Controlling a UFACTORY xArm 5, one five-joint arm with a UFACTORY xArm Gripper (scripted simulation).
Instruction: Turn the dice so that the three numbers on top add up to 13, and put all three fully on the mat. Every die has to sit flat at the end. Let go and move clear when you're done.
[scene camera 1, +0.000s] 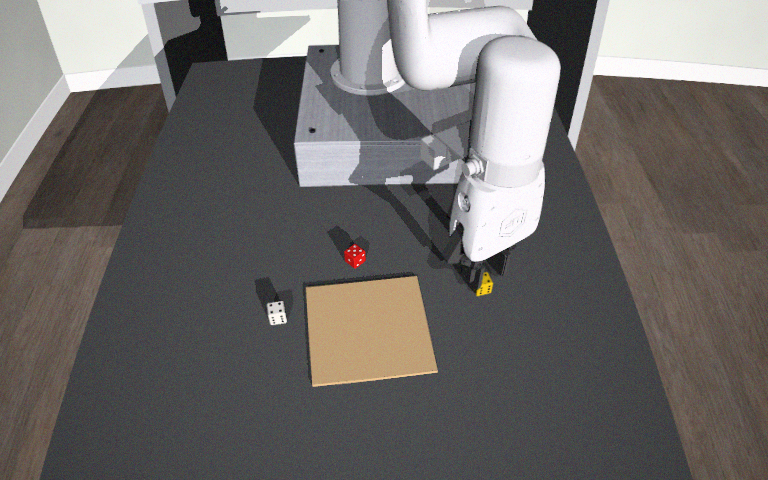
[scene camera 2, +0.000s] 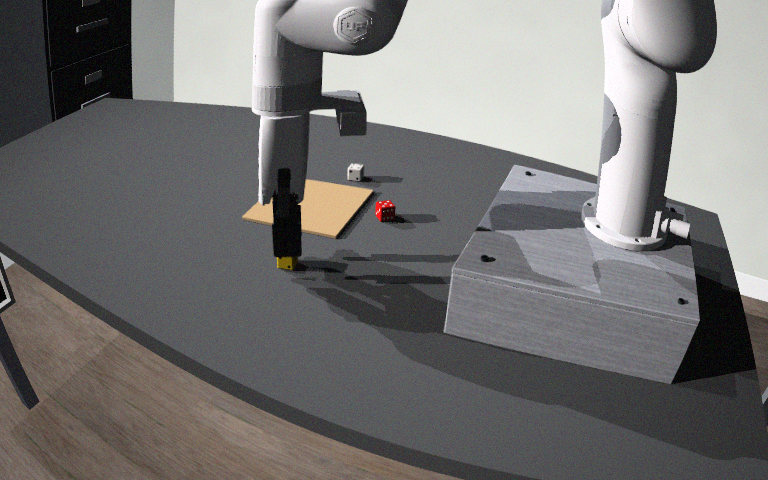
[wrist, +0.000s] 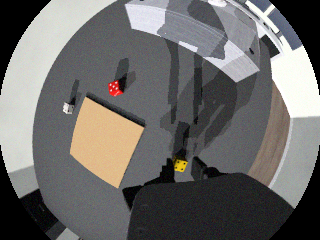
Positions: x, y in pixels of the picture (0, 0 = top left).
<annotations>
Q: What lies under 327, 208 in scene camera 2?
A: A tan mat.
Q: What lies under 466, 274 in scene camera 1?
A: My gripper.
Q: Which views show the tan mat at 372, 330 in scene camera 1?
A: Scene camera 1, scene camera 2 and the wrist view: all of them.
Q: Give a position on a tan mat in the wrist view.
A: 103, 141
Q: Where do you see my gripper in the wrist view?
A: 181, 166
</annotations>
